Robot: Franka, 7 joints.
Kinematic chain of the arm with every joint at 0, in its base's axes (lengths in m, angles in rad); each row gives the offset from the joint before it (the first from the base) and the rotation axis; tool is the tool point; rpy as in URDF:
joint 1: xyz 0 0 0.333 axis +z
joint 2: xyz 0 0 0 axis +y
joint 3: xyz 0 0 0.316 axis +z
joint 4: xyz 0.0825 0 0 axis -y
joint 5: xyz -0.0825 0 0.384 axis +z
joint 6: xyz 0 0 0 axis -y
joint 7: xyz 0.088 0 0 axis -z
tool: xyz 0 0 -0.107 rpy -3.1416 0 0
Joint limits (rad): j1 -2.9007..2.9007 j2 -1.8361..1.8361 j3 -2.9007..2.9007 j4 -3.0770..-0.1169 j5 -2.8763..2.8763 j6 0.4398..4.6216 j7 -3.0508..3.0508
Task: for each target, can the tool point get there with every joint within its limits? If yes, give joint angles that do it. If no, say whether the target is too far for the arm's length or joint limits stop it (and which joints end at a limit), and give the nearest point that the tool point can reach.
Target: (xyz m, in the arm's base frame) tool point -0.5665 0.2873 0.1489
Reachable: yes | joints -1.1440 -1.5579 -2.3365 -1.3195 1.6148 0.7753 -1.0094
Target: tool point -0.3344 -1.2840 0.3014
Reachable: no: too far | nearest point -0.2162 -0.8300 0.3126 | short by 0.469 m
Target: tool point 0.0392 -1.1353 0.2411
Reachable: no: too far | nearest point 0.0295 -0.8546 0.2638 | short by 0.282 m
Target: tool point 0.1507 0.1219 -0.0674
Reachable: yes | joints 0.2875 1.0483 0.0985 -2.4155 0.5244 1.9916 -0.6803
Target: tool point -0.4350 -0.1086 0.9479
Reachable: yes | joints 0.9624 -1.1820 0.7251 -1.1863 2.0344 3.0711 2.2759
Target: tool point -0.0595 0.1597 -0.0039
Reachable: yes | joints 2.4407 1.3193 -0.0528 -2.1983 -0.4834 0.8593 0.1868
